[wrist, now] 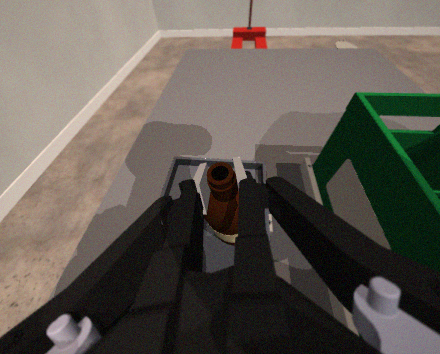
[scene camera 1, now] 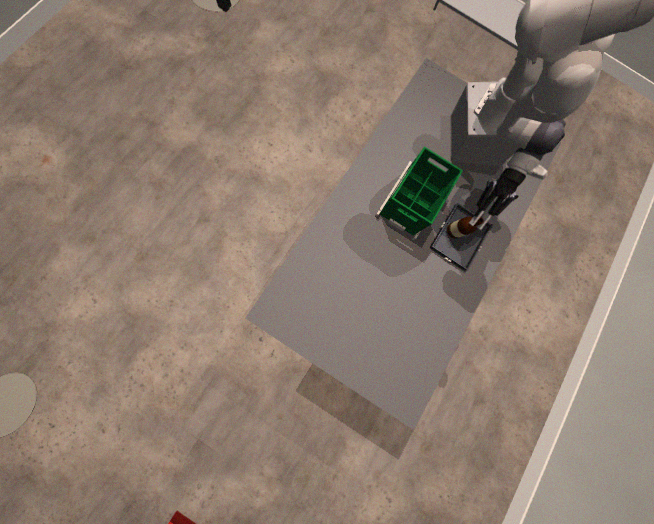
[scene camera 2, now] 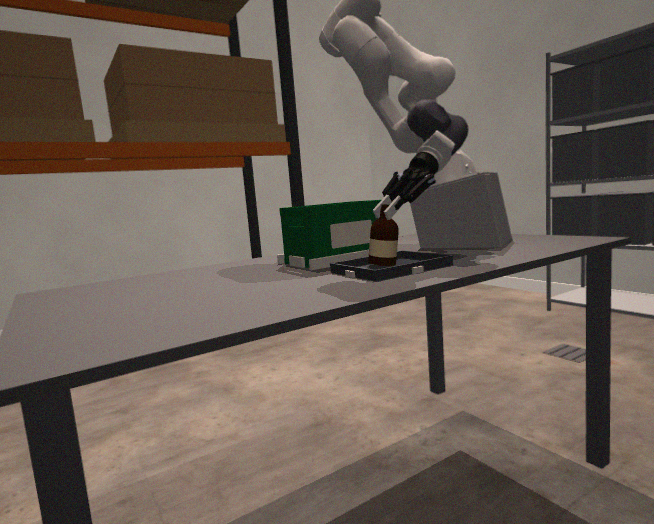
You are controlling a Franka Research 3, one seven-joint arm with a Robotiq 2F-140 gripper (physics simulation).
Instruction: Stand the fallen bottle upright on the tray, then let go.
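The brown bottle with a cream label looks upright, neck up, in scene camera 2. Its base is inside the rim of the dark tray and looks to be at the tray floor; exact contact is hard to tell. My gripper is shut on the bottle's neck, reaching down at a slant from the robot base side. The light fingertips stand on either side of the neck. The wrist view shows the open mouth between them; the black fingers hide part of the bottle's body.
A green divided crate stands close beside the tray. The grey robot base block is behind them on the table. Shelf racks stand farther back, off the table.
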